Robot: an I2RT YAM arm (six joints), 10 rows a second.
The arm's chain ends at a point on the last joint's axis. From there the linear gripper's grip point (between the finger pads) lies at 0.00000 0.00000 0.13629 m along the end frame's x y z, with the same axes.
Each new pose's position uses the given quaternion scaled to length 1; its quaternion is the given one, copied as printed.
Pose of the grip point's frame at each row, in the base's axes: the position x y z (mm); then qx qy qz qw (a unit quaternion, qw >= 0):
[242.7 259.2 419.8 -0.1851 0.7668 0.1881 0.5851]
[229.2 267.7 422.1 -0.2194 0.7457 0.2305 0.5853]
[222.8 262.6 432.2 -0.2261 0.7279 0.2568 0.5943]
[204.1 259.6 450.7 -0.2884 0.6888 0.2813 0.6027]
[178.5 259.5 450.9 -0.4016 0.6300 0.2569 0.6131]
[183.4 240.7 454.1 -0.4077 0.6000 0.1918 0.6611]
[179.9 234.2 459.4 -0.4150 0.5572 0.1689 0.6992]
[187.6 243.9 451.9 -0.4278 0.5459 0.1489 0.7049]
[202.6 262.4 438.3 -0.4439 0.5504 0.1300 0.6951]
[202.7 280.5 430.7 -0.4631 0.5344 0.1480 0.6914]
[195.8 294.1 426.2 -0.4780 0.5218 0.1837 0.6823]
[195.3 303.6 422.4 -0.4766 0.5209 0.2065 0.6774]
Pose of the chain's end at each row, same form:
[129.9 190.4 453.1 -0.1851 0.7668 0.1881 0.5851]
[124.0 185.8 450.5 -0.2194 0.7457 0.2305 0.5853]
[120.7 175.0 454.3 -0.2261 0.7279 0.2568 0.5943]
[113.1 159.4 466.4 -0.2884 0.6888 0.2813 0.6027]
[101.3 148.3 466.7 -0.4016 0.6300 0.2569 0.6131]
[96.6 135.9 461.2 -0.4077 0.6000 0.1918 0.6611]
[92.8 129.5 454.7 -0.4150 0.5572 0.1689 0.6992]
[100.1 139.6 446.7 -0.4278 0.5459 0.1489 0.7049]
[114.0 158.8 438.3 -0.4439 0.5504 0.1300 0.6951]
[120.7 171.7 430.7 -0.4631 0.5344 0.1480 0.6914]
[122.7 179.1 426.4 -0.4780 0.5218 0.1837 0.6823]
[125.9 186.3 422.0 -0.4766 0.5209 0.2065 0.6774]

